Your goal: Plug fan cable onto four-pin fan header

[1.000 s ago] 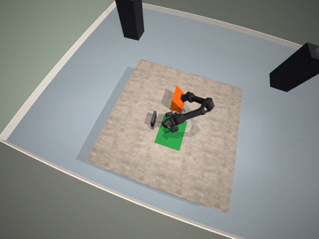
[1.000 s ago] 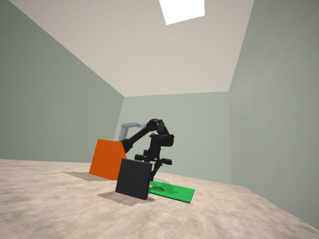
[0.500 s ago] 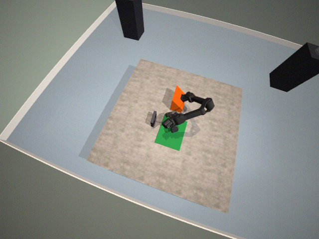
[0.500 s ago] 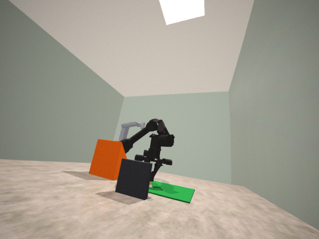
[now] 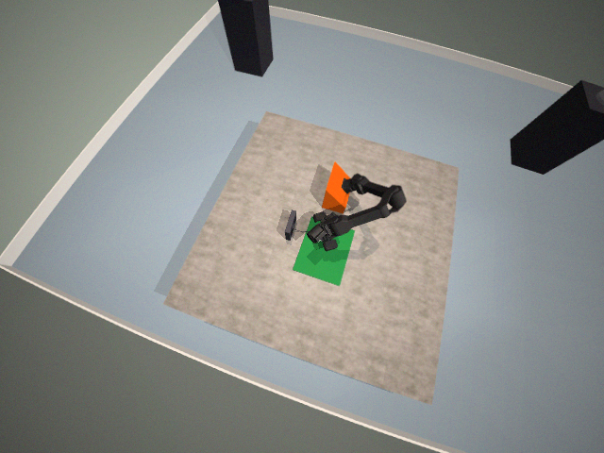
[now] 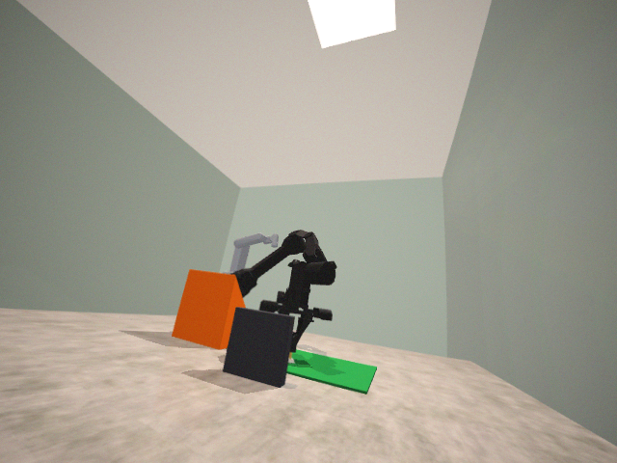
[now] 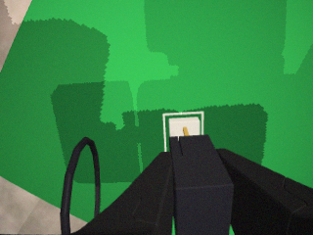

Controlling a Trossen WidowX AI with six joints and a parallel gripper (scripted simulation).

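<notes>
Right now the dark plug is 10 mm ahead of my gripper tip, 10 mm to the right of it and 10 mm above it. Round my gripper tip: dark flat fan: 160 mm to the right, 20 mm above; green board: 50 mm ahead, 30 mm to the left, 50 mm below; white four-pin fan header: 10 mm ahead, 10 mm to the right, 40 mm below.
</notes>
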